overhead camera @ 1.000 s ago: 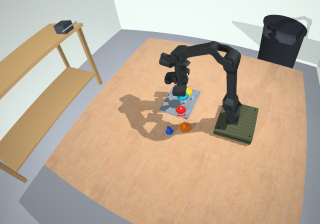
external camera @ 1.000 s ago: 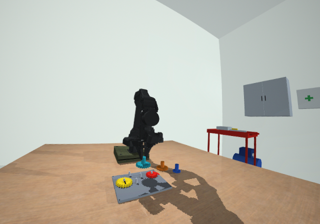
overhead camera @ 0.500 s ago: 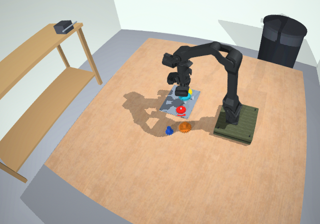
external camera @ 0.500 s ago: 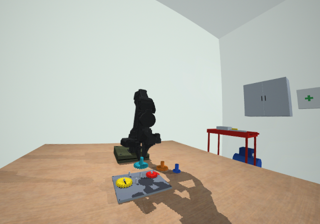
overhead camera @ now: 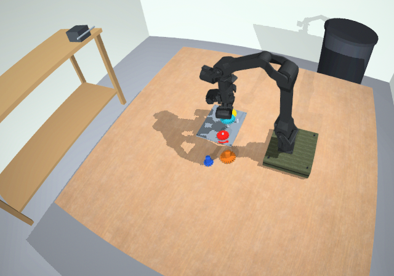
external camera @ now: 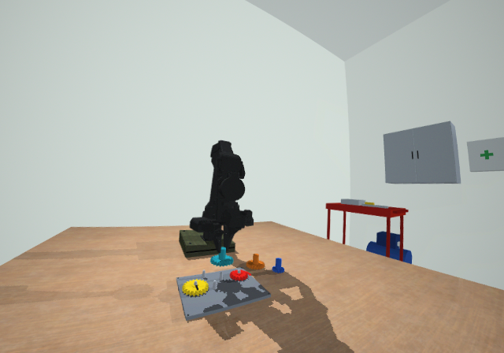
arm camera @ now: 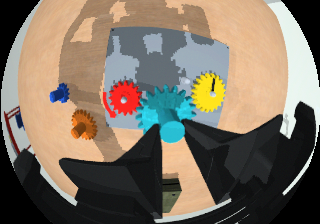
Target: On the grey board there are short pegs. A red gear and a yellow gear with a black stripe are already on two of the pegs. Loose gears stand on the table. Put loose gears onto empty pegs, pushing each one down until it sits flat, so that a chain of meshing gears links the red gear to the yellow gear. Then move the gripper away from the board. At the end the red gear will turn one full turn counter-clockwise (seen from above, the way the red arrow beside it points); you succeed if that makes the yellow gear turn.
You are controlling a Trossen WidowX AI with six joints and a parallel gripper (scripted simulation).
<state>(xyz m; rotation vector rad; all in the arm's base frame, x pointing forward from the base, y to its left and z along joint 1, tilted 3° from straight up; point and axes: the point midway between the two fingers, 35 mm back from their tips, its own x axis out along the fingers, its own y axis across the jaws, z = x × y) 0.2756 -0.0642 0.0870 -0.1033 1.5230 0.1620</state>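
My gripper tip is 1 cm short of the red gear, 5 cm to the right of it and 7 cm above it. Also, from my gripper tip: cyan gear (1 cm below); then yellow gear (2 cm ahead, 8 cm to the right, 7 cm below); then orange gear (5 cm behind, 15 cm to the left, 7 cm below).
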